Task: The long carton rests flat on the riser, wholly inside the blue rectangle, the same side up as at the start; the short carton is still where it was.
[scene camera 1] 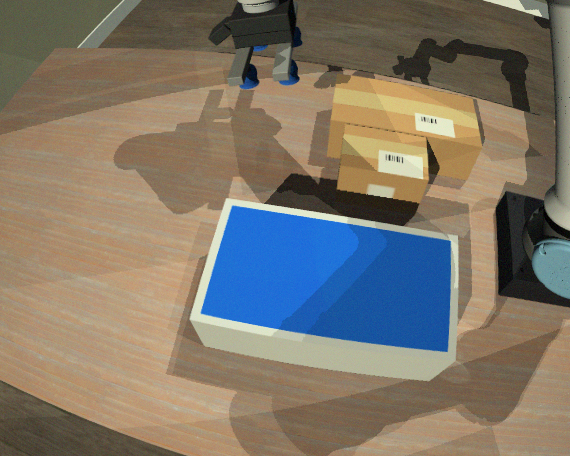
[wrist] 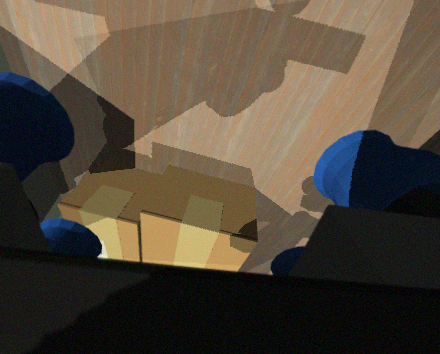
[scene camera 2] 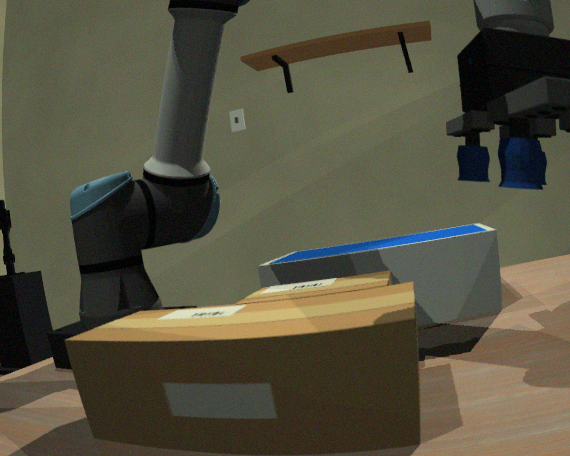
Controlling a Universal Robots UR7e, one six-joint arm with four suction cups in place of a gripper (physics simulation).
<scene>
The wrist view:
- my suction head: 365, 169
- long carton: 191, 219, on the table
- short carton: 109, 201, on the table
</scene>
